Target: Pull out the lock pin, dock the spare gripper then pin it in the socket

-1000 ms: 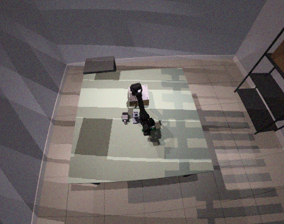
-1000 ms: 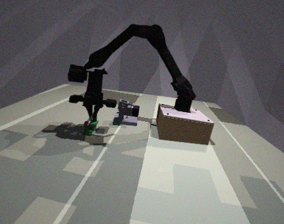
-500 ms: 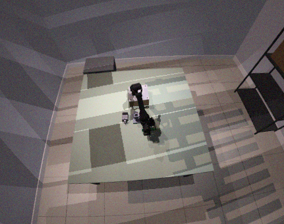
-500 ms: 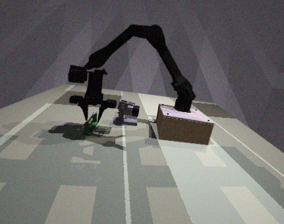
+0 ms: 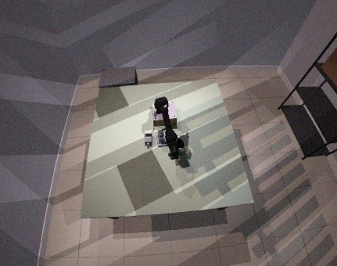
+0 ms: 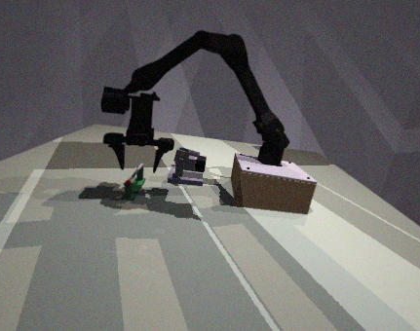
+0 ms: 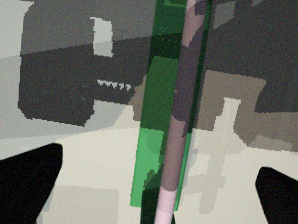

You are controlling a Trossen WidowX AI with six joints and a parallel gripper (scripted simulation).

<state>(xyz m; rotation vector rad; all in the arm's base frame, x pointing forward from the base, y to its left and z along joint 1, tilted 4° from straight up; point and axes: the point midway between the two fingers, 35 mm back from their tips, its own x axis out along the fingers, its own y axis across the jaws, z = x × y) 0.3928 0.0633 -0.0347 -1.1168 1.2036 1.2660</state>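
The green cradle is 2 cm to the left of my gripper tip and 2 cm below it. Also, from my gripper tip: socket (13 cm behind, 9 cm to the right); then spare gripper (20 cm to the right, 14 cm behind, 2 cm below).
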